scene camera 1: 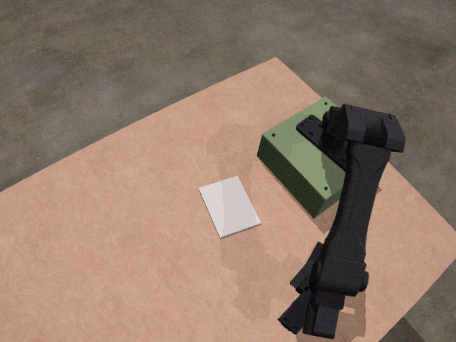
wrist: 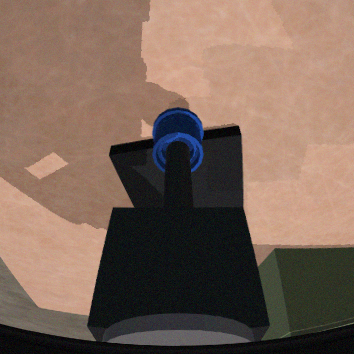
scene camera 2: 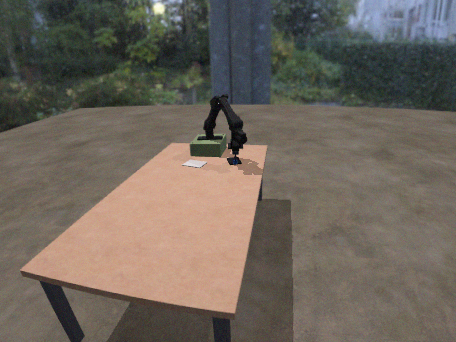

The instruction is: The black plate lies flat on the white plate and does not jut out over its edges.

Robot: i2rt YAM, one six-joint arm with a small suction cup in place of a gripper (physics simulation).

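Pixels of known places: hand, tool point: [wrist: 177, 130] [scene camera 2: 235, 163]; arm's base, link origin: [scene camera 1: 330, 145] [scene camera 2: 210, 138].
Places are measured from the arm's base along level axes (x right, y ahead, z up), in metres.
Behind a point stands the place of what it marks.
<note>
The white plate [scene camera 1: 229, 206] {x 0.067, y 0.284, z -0.104 m} [scene camera 2: 194, 163] {x 0.071, y 0.284, z -0.104 m} lies flat on the table, left of the arm's base. The black plate [wrist: 218, 172] {x -0.194, y 0.261, z -0.100 m} [scene camera 2: 234, 161] lies flat on the table near its right edge, apart from the white plate. In scene camera 1 the arm hides it. My suction cup [wrist: 178, 140] {x -0.227, y 0.300, z -0.093 m} [scene camera 2: 235, 157] {x -0.227, y 0.300, z -0.093 m} is blue and points down over the black plate, near that plate's far edge. I cannot tell whether the cup touches the plate. Nothing hangs from the cup.
The green base block [scene camera 1: 294, 159] {x 0.031, y 0.108, z -0.006 m} [scene camera 2: 207, 145] {x -0.001, y 0.126, z -0.019 m} [wrist: 309, 281] {x -0.062, y 0.131, z -0.065 m} stands at the table's back, close behind both plates. The black arm [scene camera 1: 355, 210] {x -0.190, y 0.308, z 0.295 m} bends over the table's right side. The table edge [scene camera 2: 259, 176] {x -0.397, y 0.483, z -0.110 m} runs close to the black plate.
</note>
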